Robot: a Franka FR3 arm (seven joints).
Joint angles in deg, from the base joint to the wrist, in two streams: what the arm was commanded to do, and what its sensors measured. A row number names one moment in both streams.
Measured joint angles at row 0:
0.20 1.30 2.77 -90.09 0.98 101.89 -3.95
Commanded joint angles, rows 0 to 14:
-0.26 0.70 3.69 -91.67 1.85 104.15 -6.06
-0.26 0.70 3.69 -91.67 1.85 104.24 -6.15
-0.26 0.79 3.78 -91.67 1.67 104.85 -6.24
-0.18 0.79 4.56 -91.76 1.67 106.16 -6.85
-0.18 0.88 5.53 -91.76 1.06 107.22 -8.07
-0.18 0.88 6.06 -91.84 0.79 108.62 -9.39
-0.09 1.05 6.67 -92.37 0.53 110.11 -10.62
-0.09 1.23 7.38 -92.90 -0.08 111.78 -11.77
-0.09 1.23 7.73 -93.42 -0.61 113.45 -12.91
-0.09 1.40 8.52 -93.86 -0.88 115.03 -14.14
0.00 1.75 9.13 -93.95 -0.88 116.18 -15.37
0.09 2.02 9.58 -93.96 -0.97 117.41 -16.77
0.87 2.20 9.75 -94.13 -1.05 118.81 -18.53
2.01 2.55 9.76 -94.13 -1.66 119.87 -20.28
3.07 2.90 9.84 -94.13 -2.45 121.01 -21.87
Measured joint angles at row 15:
0.91 2.52 9.51 -93.14 -0.51 117.29 -16.72
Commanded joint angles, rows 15 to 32:
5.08 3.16 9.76 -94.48 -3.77 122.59 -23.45
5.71 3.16 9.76 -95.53 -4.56 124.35 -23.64
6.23 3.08 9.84 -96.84 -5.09 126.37 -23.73
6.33 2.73 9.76 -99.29 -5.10 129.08 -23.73
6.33 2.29 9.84 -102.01 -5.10 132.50 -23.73
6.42 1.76 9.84 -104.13 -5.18 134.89 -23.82
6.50 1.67 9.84 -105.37 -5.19 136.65 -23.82
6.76 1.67 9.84 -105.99 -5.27 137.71 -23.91
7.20 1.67 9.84 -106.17 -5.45 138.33 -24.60
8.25 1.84 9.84 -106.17 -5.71 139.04 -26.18
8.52 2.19 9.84 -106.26 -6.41 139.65 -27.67
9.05 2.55 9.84 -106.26 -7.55 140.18 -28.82
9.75 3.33 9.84 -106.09 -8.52 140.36 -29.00
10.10 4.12 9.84 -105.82 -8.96 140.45 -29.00
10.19 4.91 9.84 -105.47 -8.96 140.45 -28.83
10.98 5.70 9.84 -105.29 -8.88 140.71 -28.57
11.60 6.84 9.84 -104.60 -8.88 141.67 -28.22
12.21 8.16 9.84 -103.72 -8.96 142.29 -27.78
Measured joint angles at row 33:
10.89 4.88 9.95 -104.97 -7.89 139.08 -27.42
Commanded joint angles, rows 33 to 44:
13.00 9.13 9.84 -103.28 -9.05 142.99 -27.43
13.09 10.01 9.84 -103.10 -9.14 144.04 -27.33
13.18 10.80 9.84 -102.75 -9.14 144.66 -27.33
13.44 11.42 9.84 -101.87 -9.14 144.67 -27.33
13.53 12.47 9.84 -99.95 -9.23 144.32 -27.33
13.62 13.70 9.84 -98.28 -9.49 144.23 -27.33
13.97 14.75 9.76 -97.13 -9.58 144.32 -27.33
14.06 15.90 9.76 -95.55 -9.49 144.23 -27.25
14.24 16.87 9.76 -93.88 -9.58 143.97 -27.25
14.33 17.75 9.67 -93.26 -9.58 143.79 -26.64
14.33 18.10 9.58 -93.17 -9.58 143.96 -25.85
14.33 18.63 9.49 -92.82 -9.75 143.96 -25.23
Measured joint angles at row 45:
13.97 15.33 9.89 -96.29 -8.14 144.21 -27.32
